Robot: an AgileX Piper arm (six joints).
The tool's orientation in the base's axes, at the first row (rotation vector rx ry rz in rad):
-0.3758 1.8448 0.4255
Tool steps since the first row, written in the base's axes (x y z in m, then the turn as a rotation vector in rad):
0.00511 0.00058 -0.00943 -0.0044 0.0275 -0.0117
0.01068 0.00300 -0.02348 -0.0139 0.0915 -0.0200
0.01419 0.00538 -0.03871 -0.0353 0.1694 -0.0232
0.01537 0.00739 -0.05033 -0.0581 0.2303 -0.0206
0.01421 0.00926 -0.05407 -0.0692 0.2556 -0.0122
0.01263 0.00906 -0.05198 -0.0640 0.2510 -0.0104
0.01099 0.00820 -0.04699 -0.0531 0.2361 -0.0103
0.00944 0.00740 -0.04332 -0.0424 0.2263 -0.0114
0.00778 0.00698 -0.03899 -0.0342 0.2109 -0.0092
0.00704 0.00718 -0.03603 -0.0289 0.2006 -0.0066
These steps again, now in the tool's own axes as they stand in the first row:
0.00742 -0.00279 0.00724 0.0112 0.0251 0.0125
0.01903 -0.00465 0.01705 0.0191 0.0851 0.0368
0.03237 -0.00572 0.02546 0.0251 0.1634 0.0562
0.04300 -0.00567 0.03071 0.0267 0.2279 0.0648
0.04683 -0.00387 0.03168 0.0209 0.2561 0.0650
0.04532 -0.00311 0.02967 0.0178 0.2499 0.0667
0.04110 -0.00261 0.02646 0.0151 0.2318 0.0688
0.03810 -0.00223 0.02374 0.0134 0.2181 0.0735
0.03449 -0.00140 0.02092 0.0095 0.2010 0.0725
0.03189 -0.00058 0.01955 0.0059 0.1897 0.0714

